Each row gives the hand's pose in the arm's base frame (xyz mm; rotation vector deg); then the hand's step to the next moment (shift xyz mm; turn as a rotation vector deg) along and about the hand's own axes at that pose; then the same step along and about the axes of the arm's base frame.
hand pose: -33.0 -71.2 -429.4 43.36 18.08 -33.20
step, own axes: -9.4 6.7 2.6 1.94 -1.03 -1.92
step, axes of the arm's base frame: -3.4 5.6 9.9 0.82 0.05 -2.80
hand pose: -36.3 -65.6 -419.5 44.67 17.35 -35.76
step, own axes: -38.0 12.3 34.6 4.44 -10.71 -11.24
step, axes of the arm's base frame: -21.0 -3.1 48.4 -3.55 0.57 -15.74
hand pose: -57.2 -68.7 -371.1 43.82 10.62 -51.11
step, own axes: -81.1 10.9 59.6 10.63 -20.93 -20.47
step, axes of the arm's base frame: -52.4 15.6 85.2 -5.93 -1.12 -30.56
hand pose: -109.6 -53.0 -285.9 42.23 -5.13 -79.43
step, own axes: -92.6 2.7 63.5 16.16 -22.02 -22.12
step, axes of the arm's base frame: -47.8 57.5 83.8 -4.88 -5.45 -34.38
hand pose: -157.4 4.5 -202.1 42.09 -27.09 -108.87
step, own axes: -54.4 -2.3 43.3 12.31 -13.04 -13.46
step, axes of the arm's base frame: -13.7 50.4 45.9 -3.50 -5.72 -21.40
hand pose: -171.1 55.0 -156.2 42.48 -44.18 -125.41
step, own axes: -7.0 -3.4 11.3 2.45 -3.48 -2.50
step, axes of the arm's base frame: -5.0 10.7 7.0 -1.19 -0.57 -4.76
